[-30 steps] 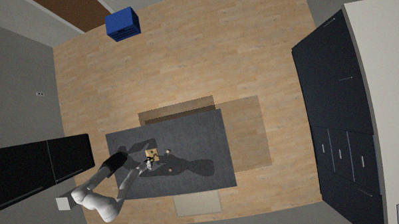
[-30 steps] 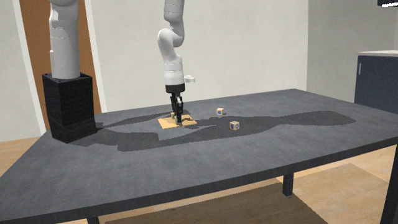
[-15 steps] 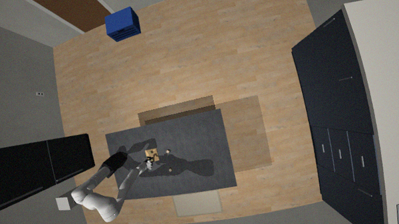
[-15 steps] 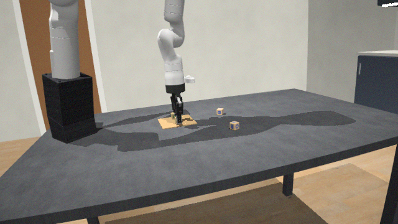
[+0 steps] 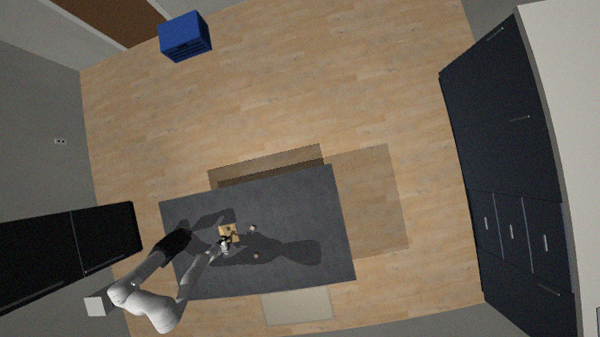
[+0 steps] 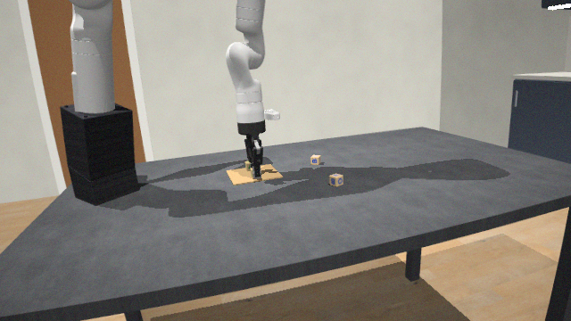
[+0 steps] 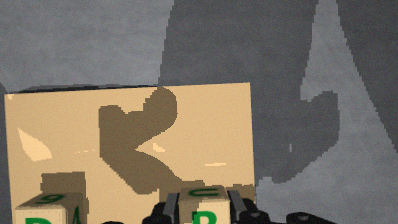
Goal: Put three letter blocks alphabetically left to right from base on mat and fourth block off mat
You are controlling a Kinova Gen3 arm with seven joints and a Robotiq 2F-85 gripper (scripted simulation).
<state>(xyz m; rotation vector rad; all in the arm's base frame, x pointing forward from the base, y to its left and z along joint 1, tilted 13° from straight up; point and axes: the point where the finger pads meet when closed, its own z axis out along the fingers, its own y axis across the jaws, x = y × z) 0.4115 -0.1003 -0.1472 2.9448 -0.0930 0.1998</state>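
My gripper is now 40 mm to the right of the mat and 20 mm above it. Round my hand: green-marked block: 10 mm ahead, 80 mm to the left, 10 mm below.
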